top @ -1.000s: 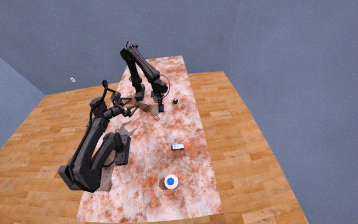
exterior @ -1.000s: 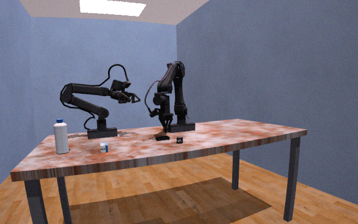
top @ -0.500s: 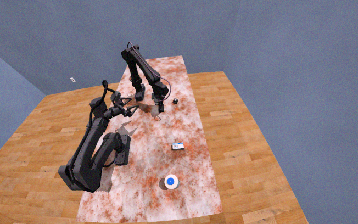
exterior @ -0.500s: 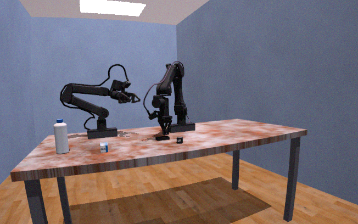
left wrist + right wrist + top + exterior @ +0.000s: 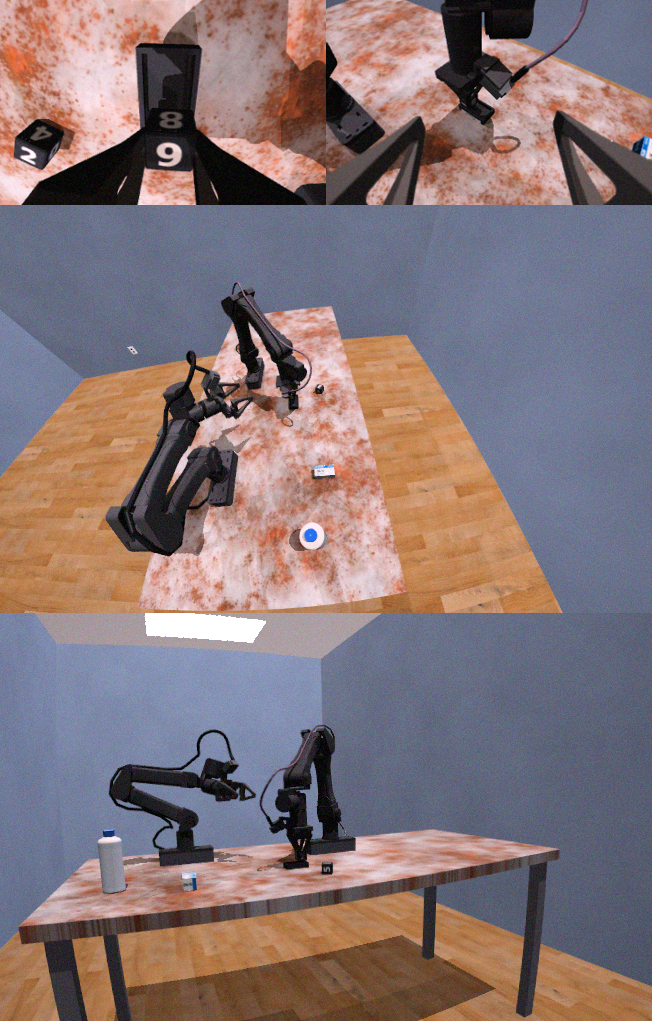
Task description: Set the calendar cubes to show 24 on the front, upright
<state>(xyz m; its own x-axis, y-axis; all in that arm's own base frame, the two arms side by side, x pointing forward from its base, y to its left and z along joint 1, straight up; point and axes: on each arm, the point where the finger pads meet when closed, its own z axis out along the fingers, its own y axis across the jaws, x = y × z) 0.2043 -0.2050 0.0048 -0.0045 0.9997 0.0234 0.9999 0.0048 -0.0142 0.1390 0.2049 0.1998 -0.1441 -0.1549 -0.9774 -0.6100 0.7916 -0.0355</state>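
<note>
My left gripper is now 2 cm to the left of the black tray and 4 cm above it. The rest, counted from my left hand: white box (15 cm ahead, 36 cm to the right, 3 cm below); white bottle (12 cm ahead, 57 cm to the right, 3 cm above).
</note>
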